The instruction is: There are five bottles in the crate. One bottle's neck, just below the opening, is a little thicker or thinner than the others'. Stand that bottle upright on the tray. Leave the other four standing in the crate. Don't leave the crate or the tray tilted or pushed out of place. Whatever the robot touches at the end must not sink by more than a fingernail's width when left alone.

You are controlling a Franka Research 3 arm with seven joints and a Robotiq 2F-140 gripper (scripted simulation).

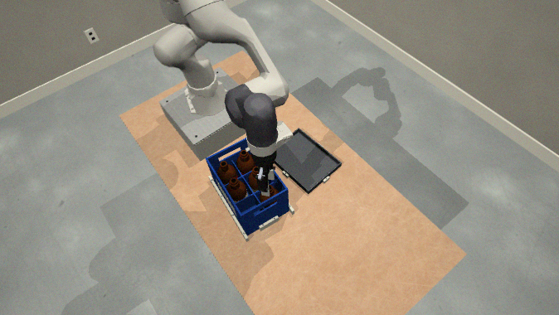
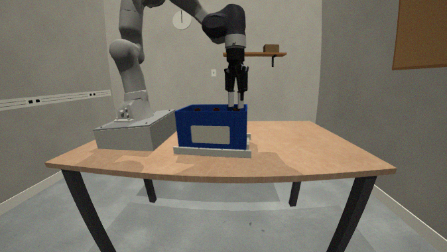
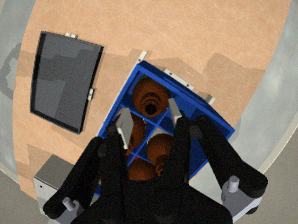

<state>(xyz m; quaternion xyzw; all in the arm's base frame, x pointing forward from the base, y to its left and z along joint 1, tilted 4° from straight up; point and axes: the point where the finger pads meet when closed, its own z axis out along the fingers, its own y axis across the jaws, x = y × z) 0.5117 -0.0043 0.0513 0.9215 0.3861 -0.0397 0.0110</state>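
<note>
Right now the blue crate is 110 mm below my hand, 90 mm behind it and 40 mm to the right of it. Round my hand: bottle 170 mm behind, 110 mm below, 90 mm to the right; then dark grey tray 220 mm to the left, 190 mm below, 110 mm behind.
</note>
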